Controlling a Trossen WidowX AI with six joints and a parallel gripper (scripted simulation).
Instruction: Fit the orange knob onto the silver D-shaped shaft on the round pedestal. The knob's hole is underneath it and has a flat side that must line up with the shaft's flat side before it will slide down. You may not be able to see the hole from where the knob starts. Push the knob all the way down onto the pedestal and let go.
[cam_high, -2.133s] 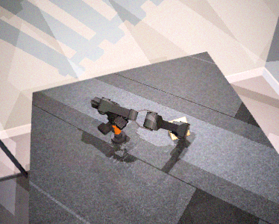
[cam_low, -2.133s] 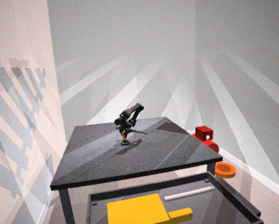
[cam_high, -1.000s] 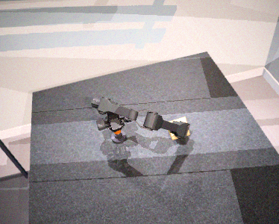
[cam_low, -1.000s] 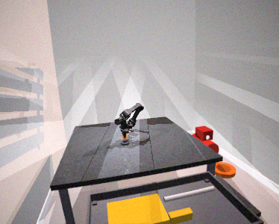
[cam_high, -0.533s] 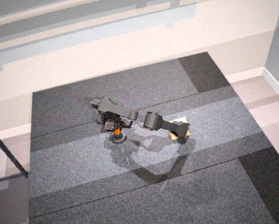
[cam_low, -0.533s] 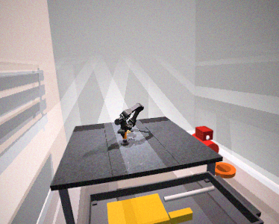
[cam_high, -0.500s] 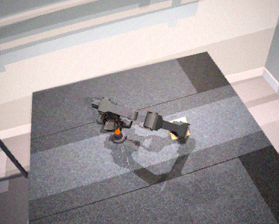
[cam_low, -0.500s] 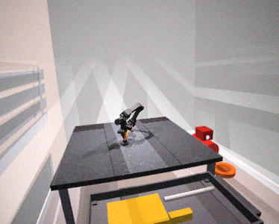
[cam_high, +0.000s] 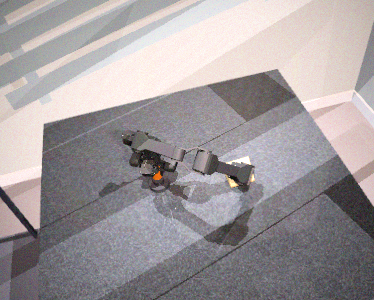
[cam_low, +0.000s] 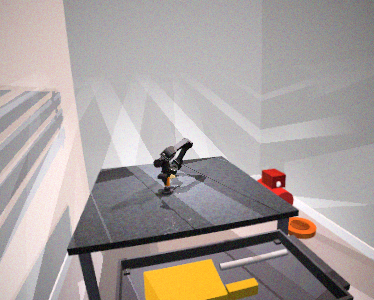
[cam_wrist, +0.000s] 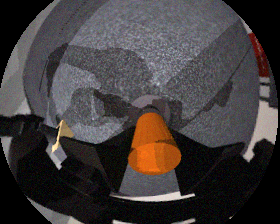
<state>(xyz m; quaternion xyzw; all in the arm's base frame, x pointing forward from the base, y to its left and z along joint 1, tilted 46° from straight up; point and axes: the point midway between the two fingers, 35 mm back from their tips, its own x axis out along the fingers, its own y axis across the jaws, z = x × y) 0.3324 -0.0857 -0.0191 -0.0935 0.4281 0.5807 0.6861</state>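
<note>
The orange knob is 4 cm above my gripper tip. Also, from my gripper tip: dark round pedestal: 4 cm below.
</note>
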